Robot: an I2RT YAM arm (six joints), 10 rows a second.
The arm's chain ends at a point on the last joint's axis. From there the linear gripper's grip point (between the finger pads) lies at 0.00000 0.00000 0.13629 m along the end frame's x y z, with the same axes.
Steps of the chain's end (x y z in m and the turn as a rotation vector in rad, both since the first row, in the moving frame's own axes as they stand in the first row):
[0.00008 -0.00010 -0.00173 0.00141 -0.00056 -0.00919]
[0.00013 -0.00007 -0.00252 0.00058 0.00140 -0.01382]
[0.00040 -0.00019 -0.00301 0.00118 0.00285 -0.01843]
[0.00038 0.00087 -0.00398 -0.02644 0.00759 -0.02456]
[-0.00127 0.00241 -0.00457 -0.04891 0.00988 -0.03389]
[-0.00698 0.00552 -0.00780 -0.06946 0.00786 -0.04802]
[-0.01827 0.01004 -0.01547 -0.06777 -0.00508 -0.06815]
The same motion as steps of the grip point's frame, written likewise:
[0.00000 -0.00029 -0.00173 0.00141 -0.00056 -0.00919]
[0.00032 -0.00015 -0.00252 0.00058 0.00140 -0.01382]
[0.00079 -0.00035 -0.00301 0.00118 0.00285 -0.01843]
[0.00146 0.00446 -0.00403 -0.02644 0.00759 -0.02456]
[0.00019 0.00905 -0.00474 -0.04891 0.00988 -0.03389]
[-0.00568 0.01495 -0.00813 -0.06946 0.00786 -0.04802]
[-0.01865 0.01929 -0.01578 -0.06777 -0.00508 -0.06815]

